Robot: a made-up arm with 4 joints.
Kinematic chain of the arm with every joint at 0, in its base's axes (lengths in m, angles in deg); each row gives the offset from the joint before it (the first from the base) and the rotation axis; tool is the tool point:
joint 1: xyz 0 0 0.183 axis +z
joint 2: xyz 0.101 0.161 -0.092 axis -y
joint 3: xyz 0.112 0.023 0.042 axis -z
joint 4: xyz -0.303 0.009 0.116 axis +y
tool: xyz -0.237 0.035 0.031
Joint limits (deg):
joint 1: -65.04..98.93
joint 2: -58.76..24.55
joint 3: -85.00..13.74
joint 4: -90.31..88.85
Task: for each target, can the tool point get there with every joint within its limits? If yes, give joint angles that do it. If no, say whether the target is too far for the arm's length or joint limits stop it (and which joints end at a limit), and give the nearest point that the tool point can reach.
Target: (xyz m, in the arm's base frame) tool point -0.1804 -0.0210 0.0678
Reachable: yes | joints -50.26 -0.60 -52.65 -57.51
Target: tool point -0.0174 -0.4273 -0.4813
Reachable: no: joint limits stop it (at a limit: joint 1, joint 2) | nearest point -0.0875 -0.2507 -0.0624 | short by 0.460 m
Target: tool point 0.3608 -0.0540 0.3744
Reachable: yes | joints 36.38 -48.18 -68.82 30.90
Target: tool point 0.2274 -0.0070 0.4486
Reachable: yes | joints 69.84 -14.69 -65.46 41.61
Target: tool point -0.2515 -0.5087 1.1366
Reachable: no: too far | nearest point -0.2287 -0.1668 0.5176 | short by 0.708 m
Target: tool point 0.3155 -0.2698 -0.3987
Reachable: no: joint limits stop it (at a limit: joint 1, joint 2) | nearest point 0.1096 -0.1573 -0.0271 | short by 0.439 m
